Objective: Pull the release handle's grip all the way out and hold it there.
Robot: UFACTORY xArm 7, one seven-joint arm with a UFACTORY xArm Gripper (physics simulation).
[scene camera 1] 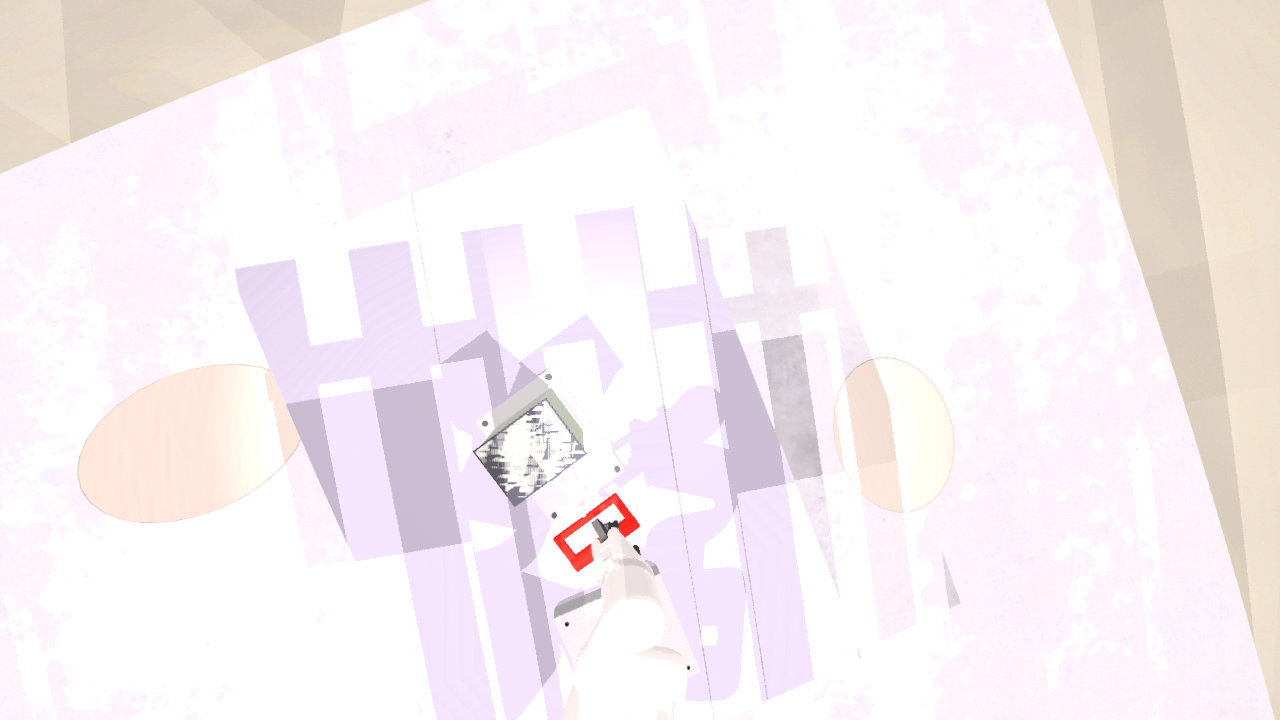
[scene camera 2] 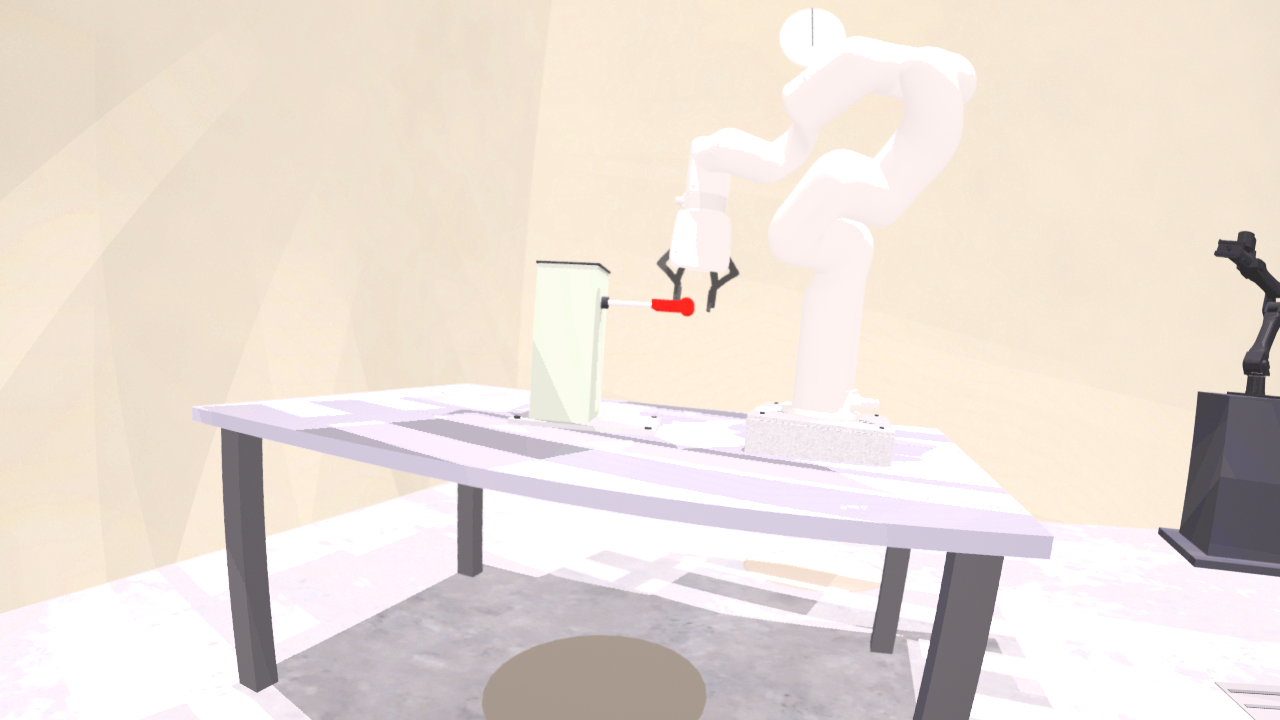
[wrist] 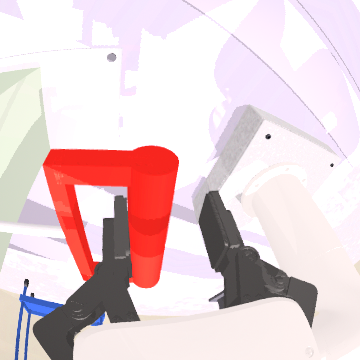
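The release handle [scene camera 1: 584, 516] [scene camera 2: 671, 306] [wrist: 151, 220] is a red rectangular loop with a thick round grip bar on the robot's side. A white rod [scene camera 2: 631, 303] [wrist: 35, 227] joins it to a pale green upright box [scene camera 1: 529, 452] [scene camera 2: 568, 344] [wrist: 20, 115], and a length of rod shows outside the box. My gripper [scene camera 1: 617, 539] [scene camera 2: 693, 304] [wrist: 165, 208] points down astride the grip bar and is open. One finger is inside the loop, close against the bar; whether it touches is unclear. The other finger stands clearly apart from the bar on the robot's side.
The box and my arm's base block [scene camera 2: 819, 438] [wrist: 235, 140] stand on the table [scene camera 2: 626, 503]. A black arm [scene camera 2: 1262, 331] on a dark pedestal [scene camera 2: 1239, 474] stands at the far right. A blue object [wrist: 50, 306] shows at the wrist view's lower left.
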